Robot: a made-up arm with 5 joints.
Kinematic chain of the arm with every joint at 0, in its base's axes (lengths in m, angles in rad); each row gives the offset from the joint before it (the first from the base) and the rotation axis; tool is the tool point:
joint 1: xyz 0 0 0.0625 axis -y
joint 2: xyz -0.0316 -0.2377 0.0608 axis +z
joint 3: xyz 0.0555 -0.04 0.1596 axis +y
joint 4: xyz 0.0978 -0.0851 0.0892 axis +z
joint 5: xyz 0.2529 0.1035 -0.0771 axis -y
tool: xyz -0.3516 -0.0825 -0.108
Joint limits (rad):
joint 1: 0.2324..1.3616
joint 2: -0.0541..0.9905
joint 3: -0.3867..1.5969
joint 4: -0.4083..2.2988
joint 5: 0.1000..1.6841
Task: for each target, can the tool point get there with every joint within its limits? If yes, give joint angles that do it. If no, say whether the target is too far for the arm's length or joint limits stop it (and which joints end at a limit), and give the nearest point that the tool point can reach.
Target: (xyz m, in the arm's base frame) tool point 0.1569 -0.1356 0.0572
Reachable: yes | joints 1.1707 0.2294 0.1718 1.3833 1.1400
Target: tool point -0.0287 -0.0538 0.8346
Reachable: no: joint limits stop it (at a limit: joint 1, joint 3, joint 5) | nearest point 0.0319 -0.0841 0.6901 | short by 0.160 m
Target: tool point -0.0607 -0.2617 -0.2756
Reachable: yes | joints 0.4832 0.1844 1.3411 0.3303 1.5484
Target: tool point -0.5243 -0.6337 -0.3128
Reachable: no: joint limits stop it (at a limit: joint 1, joint 2, joint 4) | nearest point -0.3993 -0.4081 -0.1764 | short by 0.292 m
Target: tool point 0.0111 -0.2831 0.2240
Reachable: yes | joints 1.2152 0.6371 -0.1574 0.7111 0.2612
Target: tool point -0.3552 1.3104 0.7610
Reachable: no: too far | nearest point -0.0324 0.2782 0.3967 | short by 1.141 m
